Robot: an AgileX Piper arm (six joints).
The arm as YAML. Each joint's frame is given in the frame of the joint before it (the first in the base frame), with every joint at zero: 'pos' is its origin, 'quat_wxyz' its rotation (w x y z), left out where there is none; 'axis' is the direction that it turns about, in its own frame. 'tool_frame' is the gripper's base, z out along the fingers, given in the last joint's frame.
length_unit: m
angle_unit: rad
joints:
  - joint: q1
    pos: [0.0, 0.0, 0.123]
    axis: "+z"
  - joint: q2
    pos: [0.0, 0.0, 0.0]
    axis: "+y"
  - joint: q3
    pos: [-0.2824, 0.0, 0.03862]
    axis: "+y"
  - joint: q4
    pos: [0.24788, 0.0, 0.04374]
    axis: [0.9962, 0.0, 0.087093]
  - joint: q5
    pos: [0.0, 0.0, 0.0]
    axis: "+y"
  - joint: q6
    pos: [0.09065, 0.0, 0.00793]
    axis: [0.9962, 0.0, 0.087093]
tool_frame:
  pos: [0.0, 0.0, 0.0]
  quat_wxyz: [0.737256, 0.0, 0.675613, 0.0]
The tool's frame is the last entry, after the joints.
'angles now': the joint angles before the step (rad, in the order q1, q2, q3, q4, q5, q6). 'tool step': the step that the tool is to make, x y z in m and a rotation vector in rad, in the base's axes. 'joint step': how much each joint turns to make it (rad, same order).
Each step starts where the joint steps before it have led.
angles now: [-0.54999 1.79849 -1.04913 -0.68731 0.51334 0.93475]
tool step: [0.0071 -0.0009 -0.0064 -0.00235 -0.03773 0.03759]
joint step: [-0.00004 0.02356 -0.00018 -0.02012 -0.06950 0.01180]
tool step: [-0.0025 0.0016 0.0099 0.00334 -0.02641 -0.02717]
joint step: [0.00013 -0.03001 0.00016 0.02451 0.01405 0.00611]
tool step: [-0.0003 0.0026 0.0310 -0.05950 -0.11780 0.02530]
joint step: [0.00001 -0.08050 0.00027 -0.03293 -0.05657 0.02988]
